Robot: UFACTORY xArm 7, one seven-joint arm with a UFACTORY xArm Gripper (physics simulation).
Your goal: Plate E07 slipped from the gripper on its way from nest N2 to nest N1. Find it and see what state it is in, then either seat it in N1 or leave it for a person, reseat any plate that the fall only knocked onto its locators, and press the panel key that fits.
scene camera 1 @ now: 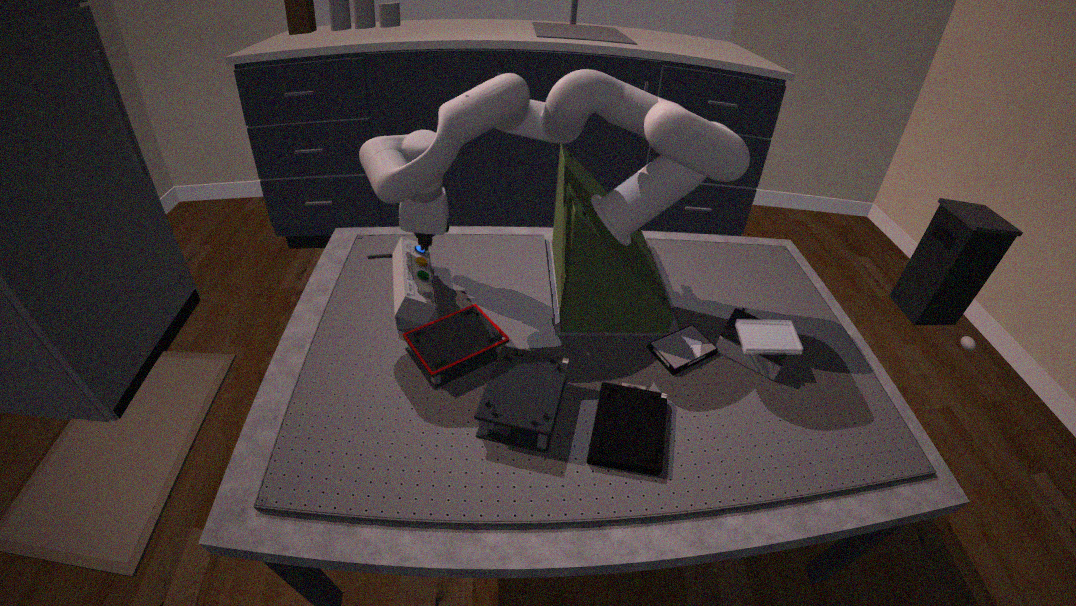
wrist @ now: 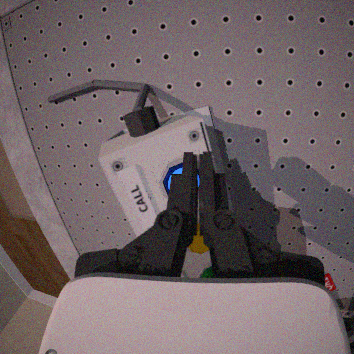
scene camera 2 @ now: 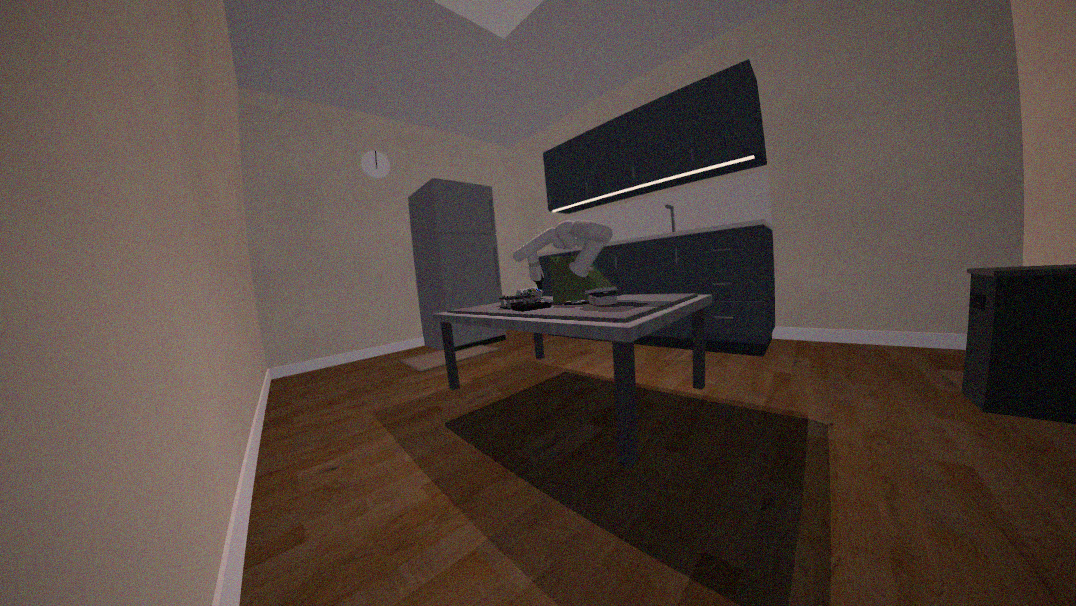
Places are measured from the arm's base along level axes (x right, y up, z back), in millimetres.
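Pixels of known places: gripper, fingertip midpoint: [scene camera 1: 425, 245] [wrist: 198, 169] [scene camera 2: 540, 289]; arm's base at its link origin: [scene camera 1: 609, 221] [scene camera 2: 578, 270].
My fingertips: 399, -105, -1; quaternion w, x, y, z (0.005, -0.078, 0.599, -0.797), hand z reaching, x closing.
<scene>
Ahead of a thing's pixels: the offset from my fingertips to its top centre, as dx, dy, dz. "spot": to the spot under its first point. Level surfaces: height alone.
My gripper [scene camera 1: 426, 244] [wrist: 198, 169] is shut and empty, fingertips at the blue CALL button {spot: +8, -1, -11} [scene camera 1: 420, 248] [wrist: 175, 174] of the white panel {+5, +16, -91} [scene camera 1: 411, 307] [wrist: 162, 144]. The button glows bright blue; the left finger partly hides it in the wrist view. The yellow button {-7, +7, -59} [scene camera 1: 421, 261] [wrist: 199, 244] and green button {-25, +7, -106} [scene camera 1: 423, 275] [wrist: 207, 272] are unlit. A dark plate with a red outline {-126, -21, -248} [scene camera 1: 455, 338], a dark grey raised unit {-268, +1, -363} [scene camera 1: 524, 392], a black flat unit {-451, -40, -391} [scene camera 1: 630, 427] and a small glossy black-edged piece {-572, -52, -183} [scene camera 1: 682, 347] lie on the table. Their labels are unreadable; I cannot tell which is E07.
A white block {spot: -750, -12, -176} [scene camera 1: 768, 336] stands at the right over a dark piece. A green wedge-shaped stand [scene camera 1: 613, 301] rises beside the arm's base. A grey cable {spot: +81, -60, +40} [wrist: 117, 86] leaves the panel's back end. The perforated board {dy -67} [scene camera 1: 361, 466] lies on the table {dy -80} [scene camera 1: 481, 548].
</scene>
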